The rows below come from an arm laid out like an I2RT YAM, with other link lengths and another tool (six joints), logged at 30 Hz.
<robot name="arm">
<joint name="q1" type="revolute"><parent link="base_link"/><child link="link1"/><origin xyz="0 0 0.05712" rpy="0 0 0"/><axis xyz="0 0 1"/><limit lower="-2.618" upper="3.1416"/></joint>
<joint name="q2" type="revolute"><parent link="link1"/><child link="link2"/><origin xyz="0.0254 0.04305 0.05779" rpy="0 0 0"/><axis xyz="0 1 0"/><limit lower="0" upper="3.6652"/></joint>
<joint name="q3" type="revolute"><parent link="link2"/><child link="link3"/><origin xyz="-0.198 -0.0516 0" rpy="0 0 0"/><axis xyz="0 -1 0"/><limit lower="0" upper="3.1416"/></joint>
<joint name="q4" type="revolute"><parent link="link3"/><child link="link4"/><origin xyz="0.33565 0.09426 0.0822" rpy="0 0 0"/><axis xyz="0 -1 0"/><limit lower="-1.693" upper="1.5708"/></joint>
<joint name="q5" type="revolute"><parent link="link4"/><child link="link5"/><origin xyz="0.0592 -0.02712 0.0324" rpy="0 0 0"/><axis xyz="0 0 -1"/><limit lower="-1.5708" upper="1.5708"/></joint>
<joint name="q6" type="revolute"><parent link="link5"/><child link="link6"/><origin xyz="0.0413 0 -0.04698" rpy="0 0 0"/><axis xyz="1 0 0"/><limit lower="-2.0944" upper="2.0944"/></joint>
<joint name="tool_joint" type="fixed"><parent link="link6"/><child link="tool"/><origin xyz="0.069 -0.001 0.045" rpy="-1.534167 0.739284 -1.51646"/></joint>
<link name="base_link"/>
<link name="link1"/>
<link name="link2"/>
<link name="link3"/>
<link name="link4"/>
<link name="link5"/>
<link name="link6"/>
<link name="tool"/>
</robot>
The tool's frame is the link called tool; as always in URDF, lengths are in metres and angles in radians.
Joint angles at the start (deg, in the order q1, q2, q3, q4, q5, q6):
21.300, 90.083, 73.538, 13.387, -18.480, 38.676
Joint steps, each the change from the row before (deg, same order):
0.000, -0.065, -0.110, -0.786, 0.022, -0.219
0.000, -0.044, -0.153, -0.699, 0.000, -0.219
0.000, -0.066, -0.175, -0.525, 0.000, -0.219
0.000, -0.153, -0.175, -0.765, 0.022, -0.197
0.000, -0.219, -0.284, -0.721, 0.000, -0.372
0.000, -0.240, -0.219, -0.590, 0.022, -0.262
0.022, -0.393, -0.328, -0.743, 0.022, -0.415
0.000, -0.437, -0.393, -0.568, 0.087, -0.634
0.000, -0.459, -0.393, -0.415, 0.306, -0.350
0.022, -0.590, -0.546, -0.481, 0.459, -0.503
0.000, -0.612, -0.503, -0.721, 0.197, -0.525
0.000, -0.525, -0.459, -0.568, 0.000, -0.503
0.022, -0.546, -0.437, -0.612, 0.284, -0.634
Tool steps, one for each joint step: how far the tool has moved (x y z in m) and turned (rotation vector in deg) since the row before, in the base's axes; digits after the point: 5 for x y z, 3 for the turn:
-0.00016, 0.00003, -0.00268, -0.471, 0.634, -0.009
-0.00016, 0.00007, -0.00300, -0.461, 0.613, 0.016
-0.00027, 0.00003, -0.00247, -0.398, 0.451, 0.019
-0.00051, -0.00013, -0.00242, -0.439, 0.607, -0.003
-0.00084, -0.00010, -0.00259, -0.569, 0.495, 0.041
-0.00085, -0.00021, -0.00148, -0.409, 0.362, 0.010
-0.00150, -0.00015, -0.00148, -0.565, 0.367, 0.054
-0.00157, -0.00040, -0.00104, -0.684, 0.081, 0.003
-0.00134, -0.00095, -0.00054, -0.438, 0.087, -0.251
-0.00181, -0.00113, -0.00090, -0.613, 0.065, -0.353
-0.00202, -0.00087, -0.00105, -0.657, 0.232, -0.108
-0.00191, -0.00042, -0.00099, -0.568, 0.156, 0.087
-0.00187, -0.00070, -0.00070, -0.719, 0.058, -0.142

